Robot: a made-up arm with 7 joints.
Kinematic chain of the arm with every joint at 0, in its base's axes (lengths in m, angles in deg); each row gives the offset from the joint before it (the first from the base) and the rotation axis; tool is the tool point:
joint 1: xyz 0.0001 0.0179 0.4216 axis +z
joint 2: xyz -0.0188 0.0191 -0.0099 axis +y
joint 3: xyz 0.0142 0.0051 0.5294 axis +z
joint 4: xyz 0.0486 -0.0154 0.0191 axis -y
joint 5: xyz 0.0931 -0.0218 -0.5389 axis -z
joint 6: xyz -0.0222 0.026 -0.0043 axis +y
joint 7: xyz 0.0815 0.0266 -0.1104 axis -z
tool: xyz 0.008 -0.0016 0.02
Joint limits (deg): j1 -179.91..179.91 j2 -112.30..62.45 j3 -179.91..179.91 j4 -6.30..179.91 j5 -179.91..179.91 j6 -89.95..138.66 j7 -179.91..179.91
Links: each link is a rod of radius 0.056 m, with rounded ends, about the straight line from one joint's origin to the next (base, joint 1, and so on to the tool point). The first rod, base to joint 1, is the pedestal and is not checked.
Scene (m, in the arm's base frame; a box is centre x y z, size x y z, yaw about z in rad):
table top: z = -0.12
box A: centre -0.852 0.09 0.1 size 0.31 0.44 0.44 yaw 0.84
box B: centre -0.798 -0.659 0 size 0.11 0.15 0.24 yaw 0.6
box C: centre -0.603 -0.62 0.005 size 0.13 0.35 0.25 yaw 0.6
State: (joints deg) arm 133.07 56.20 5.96 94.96 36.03 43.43 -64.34
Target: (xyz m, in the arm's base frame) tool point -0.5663 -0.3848 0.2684
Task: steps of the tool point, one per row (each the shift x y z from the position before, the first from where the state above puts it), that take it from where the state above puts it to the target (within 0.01 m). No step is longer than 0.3 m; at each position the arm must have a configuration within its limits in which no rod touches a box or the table.
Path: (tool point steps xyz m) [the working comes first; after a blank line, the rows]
Joints at the target: 168.82 44.96 44.34 56.28 31.68 54.85 -64.98
Straight joint move there: touches box A.

1: -0.0676 -0.0950 0.2290
2: -0.0048 -0.1278 0.2177
3: 0.0612 -0.1386 0.1940
4: -0.0820 -0.2179 -0.1686
5: 0.0225 -0.2375 -0.1386
6: 0.1153 -0.2158 -0.0913
7: 0.0628 -0.0030 -0.1032
8: 0.0787 0.0044 -0.0885

